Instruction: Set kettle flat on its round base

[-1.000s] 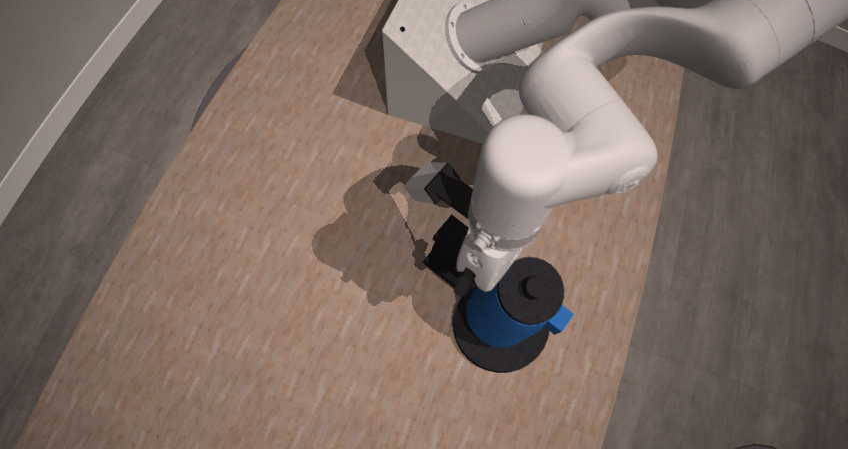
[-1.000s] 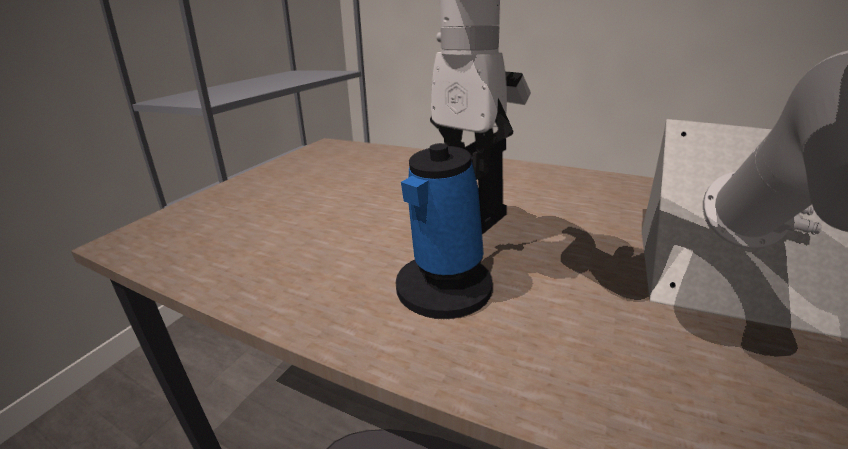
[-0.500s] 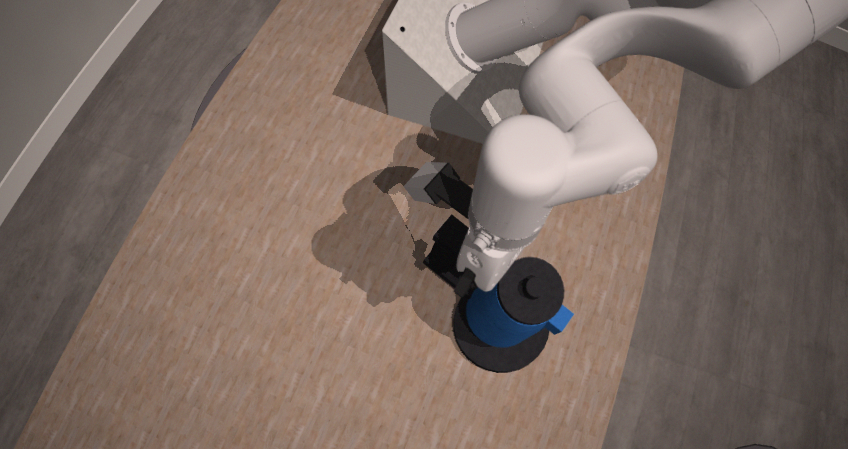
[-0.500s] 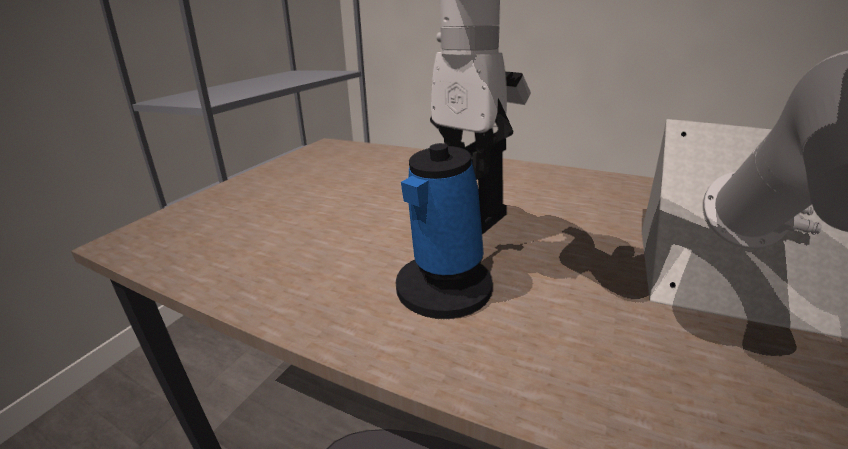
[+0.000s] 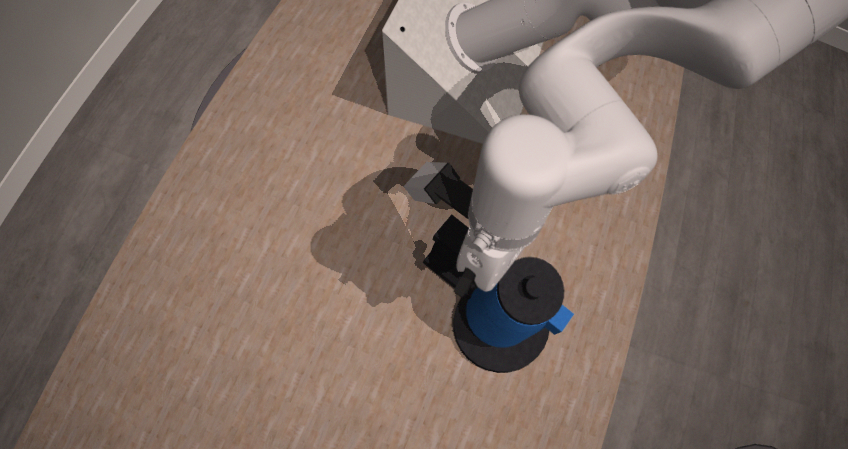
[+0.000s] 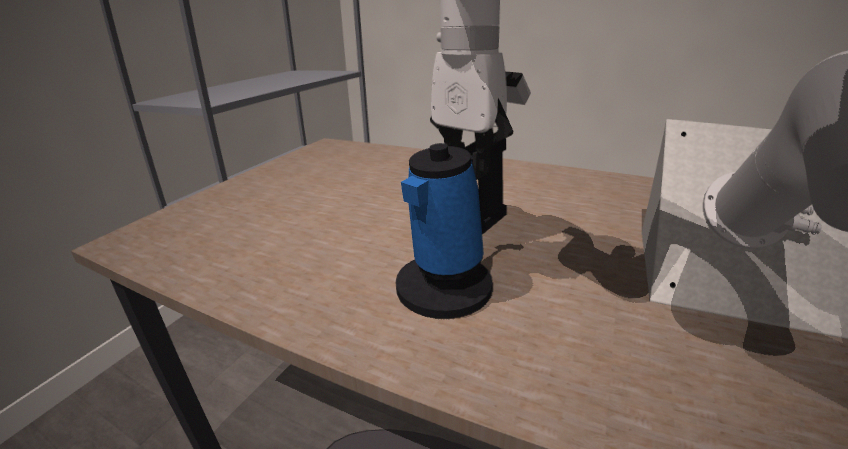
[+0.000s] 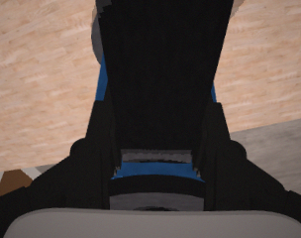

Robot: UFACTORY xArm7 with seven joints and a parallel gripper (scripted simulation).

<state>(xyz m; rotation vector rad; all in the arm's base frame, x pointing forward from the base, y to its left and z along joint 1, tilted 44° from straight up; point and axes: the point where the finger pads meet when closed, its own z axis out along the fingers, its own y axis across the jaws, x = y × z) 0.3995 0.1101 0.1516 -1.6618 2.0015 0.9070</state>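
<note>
Right now the blue kettle is 2 cm to the left of my hand and 5 cm below it. From my hand the other things lie so: round black base 1 cm ahead, 5 cm to the left, 18 cm below.
</note>
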